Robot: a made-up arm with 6 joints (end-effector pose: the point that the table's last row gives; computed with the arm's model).
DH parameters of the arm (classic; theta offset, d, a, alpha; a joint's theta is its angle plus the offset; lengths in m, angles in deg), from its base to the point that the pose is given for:
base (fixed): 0 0.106 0 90
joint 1: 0 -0.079 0.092 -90
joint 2: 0 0.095 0.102 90
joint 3: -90 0.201 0.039 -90
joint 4: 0 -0.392 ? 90
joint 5: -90 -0.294 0.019 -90
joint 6: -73 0 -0.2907 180
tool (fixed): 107 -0.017 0 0
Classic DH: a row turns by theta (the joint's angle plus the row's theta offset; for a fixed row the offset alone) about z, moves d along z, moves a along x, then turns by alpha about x.
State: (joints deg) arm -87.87 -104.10 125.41 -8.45 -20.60 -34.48
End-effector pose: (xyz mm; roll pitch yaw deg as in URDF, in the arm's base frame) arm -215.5 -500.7 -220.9 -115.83 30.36 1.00
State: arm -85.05 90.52 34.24 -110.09 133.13 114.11
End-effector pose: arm -320.0 -146.0 -144.4 132.01 -6.47 -18.14
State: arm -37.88 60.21 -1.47 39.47 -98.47 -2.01
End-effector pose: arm -35.8 -38.1 588.2 111.51 10.46 169.37
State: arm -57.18 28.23 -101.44 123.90 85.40 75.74
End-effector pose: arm 662.9 -289.5 -132.2 -17.56 -65.59 -159.96
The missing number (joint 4, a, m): 0.042
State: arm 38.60 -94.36 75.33 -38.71 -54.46 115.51
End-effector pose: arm 14.0 -184.5 -208.9 -10.73 16.48 108.70
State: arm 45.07 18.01 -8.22 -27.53 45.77 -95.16
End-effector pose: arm -116.2 -102.2 -377.1 -88.80 39.33 84.17
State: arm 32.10 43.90 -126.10 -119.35 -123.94 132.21
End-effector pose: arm 251.8 91.8 838.7 155.64 46.45 104.47
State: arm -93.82 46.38 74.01 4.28 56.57 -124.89
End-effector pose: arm -529.0 285.9 -113.4 -53.63 -25.44 115.55
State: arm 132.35 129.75 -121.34 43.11 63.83 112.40
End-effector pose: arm -214.1 496.5 -59.0 126.19 -9.19 -166.56
